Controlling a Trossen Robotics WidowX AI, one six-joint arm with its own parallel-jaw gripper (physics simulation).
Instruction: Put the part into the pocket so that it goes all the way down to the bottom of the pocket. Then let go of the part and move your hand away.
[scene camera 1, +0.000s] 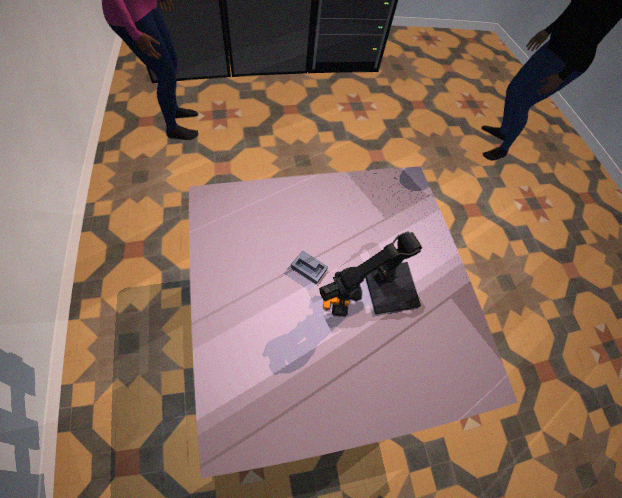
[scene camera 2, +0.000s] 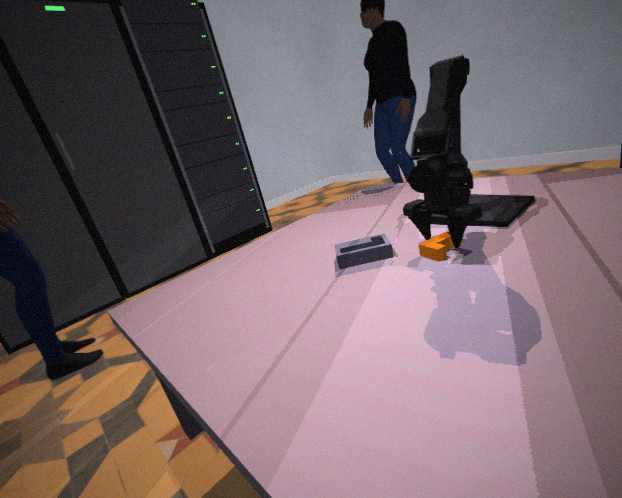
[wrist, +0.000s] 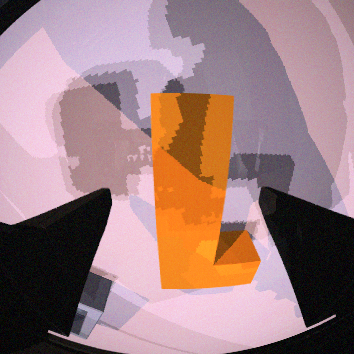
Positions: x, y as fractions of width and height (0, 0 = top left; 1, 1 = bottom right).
Labels:
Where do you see my gripper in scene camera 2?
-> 0.71, 0.49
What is my gripper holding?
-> Nothing.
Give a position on a grey pocket block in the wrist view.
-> At 0.26, 0.85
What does the orange L-shaped part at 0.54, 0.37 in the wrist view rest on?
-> The table.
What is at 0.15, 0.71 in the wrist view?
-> My gripper.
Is my gripper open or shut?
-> Open.

